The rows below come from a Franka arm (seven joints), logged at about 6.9 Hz.
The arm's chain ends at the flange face. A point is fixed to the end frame.
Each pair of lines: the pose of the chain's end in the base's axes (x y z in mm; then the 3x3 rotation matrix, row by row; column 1 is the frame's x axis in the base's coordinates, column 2 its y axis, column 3 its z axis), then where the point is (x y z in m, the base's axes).
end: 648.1, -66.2, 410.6; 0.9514, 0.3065, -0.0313; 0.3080, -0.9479, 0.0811; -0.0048, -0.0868, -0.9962
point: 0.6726 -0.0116 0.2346
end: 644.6, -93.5, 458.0; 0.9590, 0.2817, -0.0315; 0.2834, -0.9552, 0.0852; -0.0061, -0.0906, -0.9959
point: 0.6701 -0.0389 0.2821
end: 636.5, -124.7, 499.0; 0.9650, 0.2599, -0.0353; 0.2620, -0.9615, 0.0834; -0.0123, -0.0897, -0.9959
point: 0.6622 -0.0711 0.3228
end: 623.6, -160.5, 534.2; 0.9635, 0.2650, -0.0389; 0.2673, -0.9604, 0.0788; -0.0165, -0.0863, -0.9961
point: 0.6485 -0.1076 0.3577
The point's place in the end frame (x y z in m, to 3 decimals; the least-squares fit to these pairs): 0.041 -0.029 0.179
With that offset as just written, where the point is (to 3 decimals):
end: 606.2, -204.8, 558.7; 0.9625, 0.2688, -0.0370; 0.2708, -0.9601, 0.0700; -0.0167, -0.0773, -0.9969
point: 0.631 -0.153 0.382
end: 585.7, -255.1, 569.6; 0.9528, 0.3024, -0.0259; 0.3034, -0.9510, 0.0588; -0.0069, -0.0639, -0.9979
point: 0.611 -0.205 0.393
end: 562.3, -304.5, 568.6; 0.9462, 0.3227, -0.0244; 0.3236, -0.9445, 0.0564; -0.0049, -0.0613, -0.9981
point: 0.587 -0.254 0.392
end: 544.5, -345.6, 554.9; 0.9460, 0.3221, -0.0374; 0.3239, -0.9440, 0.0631; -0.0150, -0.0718, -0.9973
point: 0.567 -0.294 0.378
